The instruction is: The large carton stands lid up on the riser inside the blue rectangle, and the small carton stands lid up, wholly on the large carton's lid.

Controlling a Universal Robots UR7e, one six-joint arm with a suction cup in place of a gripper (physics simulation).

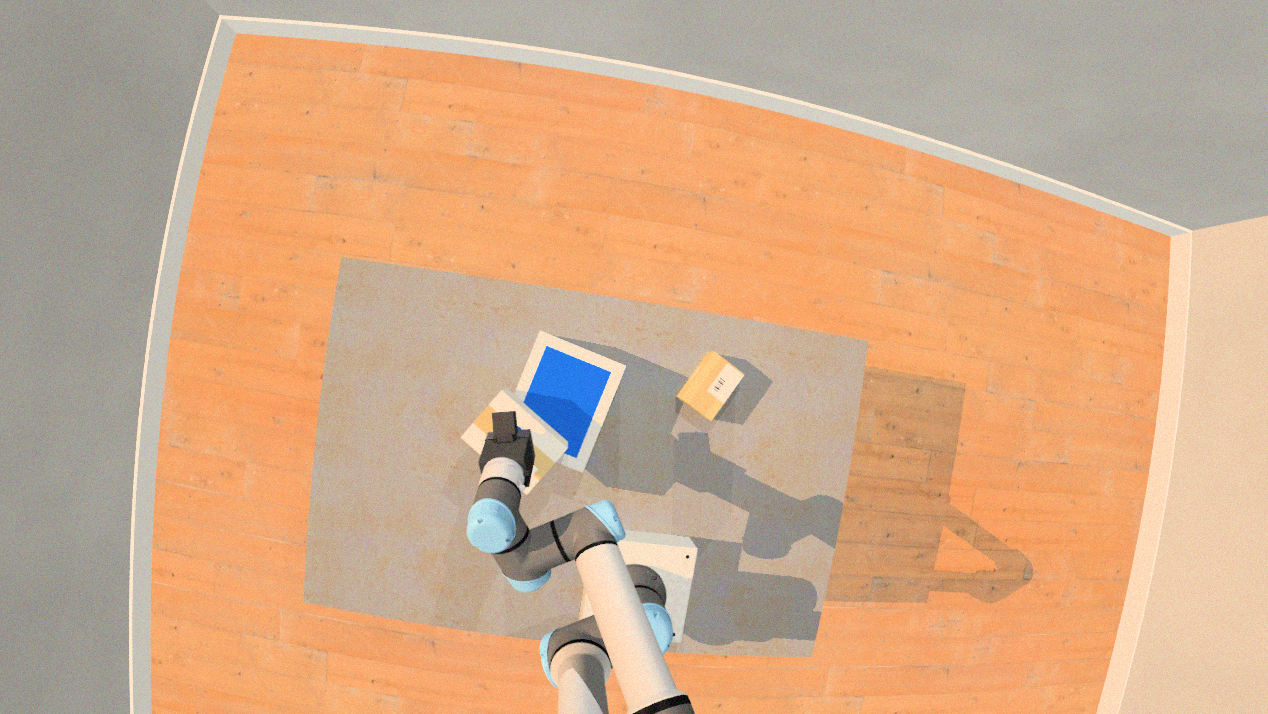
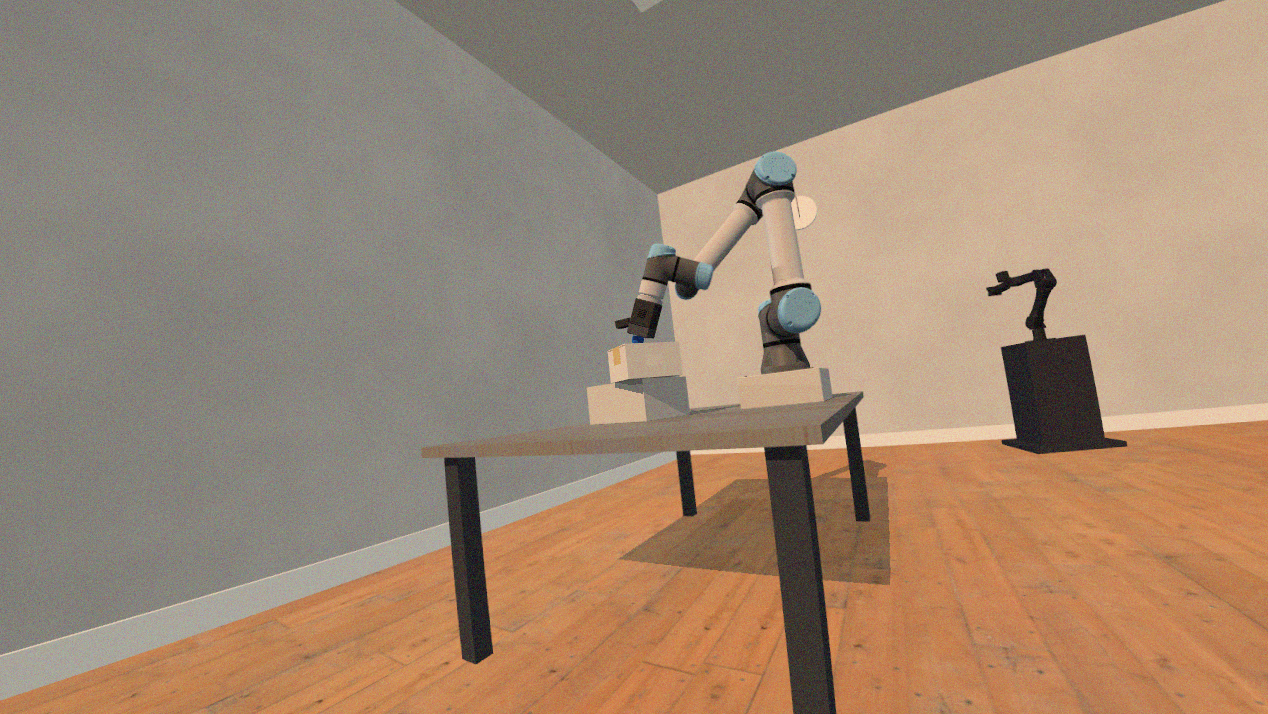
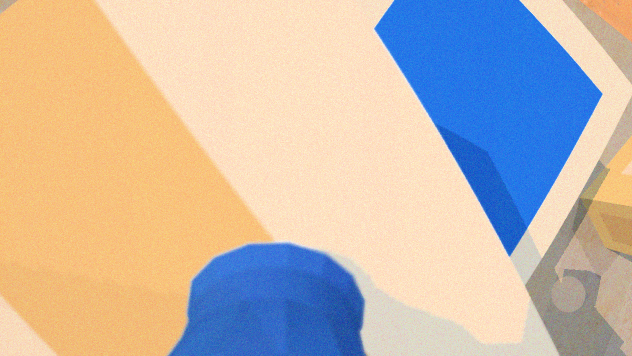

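Observation:
My suction cup (image 1: pixel 505 428) (image 2: pixel 636 337) (image 3: pixel 273 301) sits on the lid of the large carton (image 1: pixel 531 414) (image 2: pixel 644 361) (image 3: pixel 309 133) and holds it. The carton is cream with a tan tape stripe and stays lid up. It hangs just above the riser (image 1: pixel 585 354) (image 2: pixel 612 405) (image 3: pixel 563 186), overlapping the riser's near-left edge and one corner of the blue rectangle (image 1: pixel 568 390) (image 3: pixel 486 88). Most of the rectangle is uncovered. The small tan carton (image 1: pixel 711 383) (image 3: pixel 619 199) stands on the table to the right of the riser, apart from it.
The grey table (image 1: pixel 398 354) (image 2: pixel 674 435) carries the riser, the small carton and the arm's white base block (image 1: pixel 670 554) (image 2: pixel 784 387). A second dark arm on a black pedestal (image 2: pixel 1051 390) stands far off by the wall.

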